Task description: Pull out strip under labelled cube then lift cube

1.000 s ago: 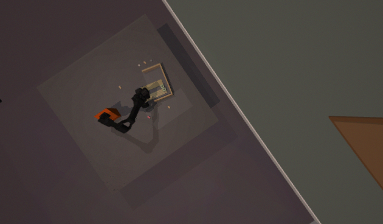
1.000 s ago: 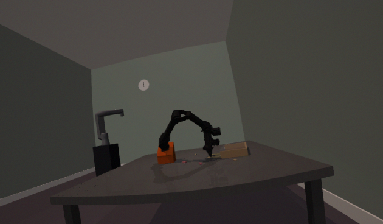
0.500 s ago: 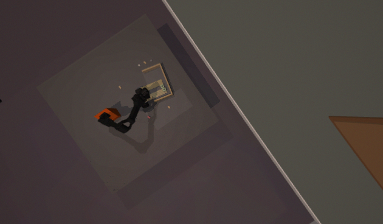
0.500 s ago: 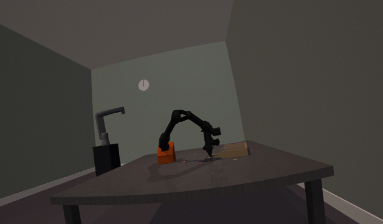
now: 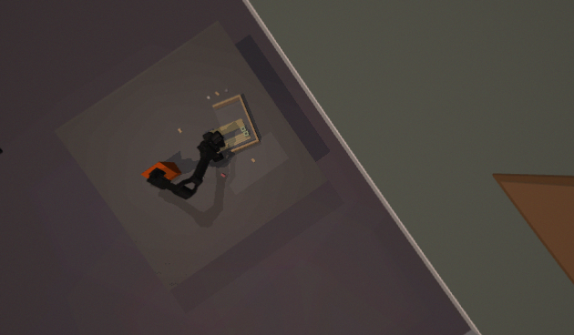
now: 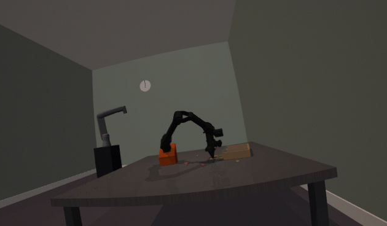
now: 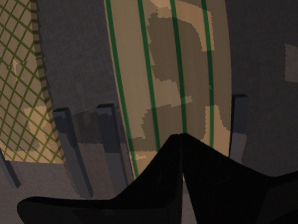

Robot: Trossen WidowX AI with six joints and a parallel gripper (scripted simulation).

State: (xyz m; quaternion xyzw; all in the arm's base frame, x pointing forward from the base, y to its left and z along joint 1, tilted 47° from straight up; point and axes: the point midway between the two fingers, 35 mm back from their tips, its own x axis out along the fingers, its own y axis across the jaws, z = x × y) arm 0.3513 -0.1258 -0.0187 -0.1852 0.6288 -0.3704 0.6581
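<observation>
My gripper tip is 100 mm short of the striped strip and 30 mm to the left of it.
</observation>
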